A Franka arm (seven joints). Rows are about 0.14 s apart.
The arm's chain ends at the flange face. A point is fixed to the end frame.
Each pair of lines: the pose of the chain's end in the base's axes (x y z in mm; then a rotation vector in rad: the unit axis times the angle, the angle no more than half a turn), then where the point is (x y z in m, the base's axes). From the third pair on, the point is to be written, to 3 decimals.
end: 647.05 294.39 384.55 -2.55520 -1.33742 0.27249
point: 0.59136 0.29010 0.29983
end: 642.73 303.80 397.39 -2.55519 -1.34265 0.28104
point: 0.58678 0.29886 0.31288
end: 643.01 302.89 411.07 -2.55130 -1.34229 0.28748
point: 0.587 0.298 0.327
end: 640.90 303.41 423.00 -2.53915 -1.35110 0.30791
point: 0.583 0.298 0.340
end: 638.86 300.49 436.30 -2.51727 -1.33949 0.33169
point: 0.579 0.296 0.354
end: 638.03 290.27 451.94 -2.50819 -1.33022 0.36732
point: 0.576 0.285 0.372
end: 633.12 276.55 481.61 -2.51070 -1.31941 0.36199
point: 0.571 0.272 0.401
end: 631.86 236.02 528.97 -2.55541 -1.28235 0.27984
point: 0.574 0.235 0.445
